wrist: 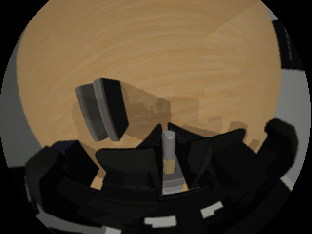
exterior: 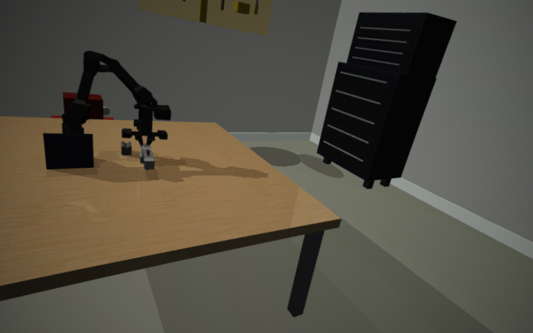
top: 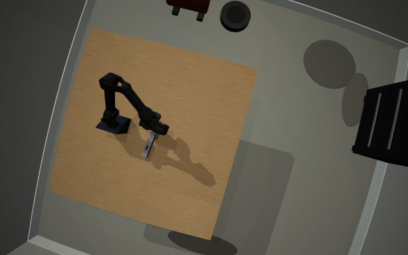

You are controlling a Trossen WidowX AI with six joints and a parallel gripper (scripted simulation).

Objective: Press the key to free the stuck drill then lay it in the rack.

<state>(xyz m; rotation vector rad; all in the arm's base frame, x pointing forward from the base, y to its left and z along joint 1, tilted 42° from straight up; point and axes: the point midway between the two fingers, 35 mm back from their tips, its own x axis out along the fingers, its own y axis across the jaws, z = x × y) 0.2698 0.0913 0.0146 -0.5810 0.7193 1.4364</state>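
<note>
Now: gripper tip 5 cm to the left of the drill and 3 cm below it. Also, from my gripper tip: dark key: 1 cm behind, 16 cm to the right, 4 cm above; then grey holder block: 1 cm behind, 13 cm to the right, 2 cm above; then rack: 7 cm behind, 4 cm to the left.
</note>
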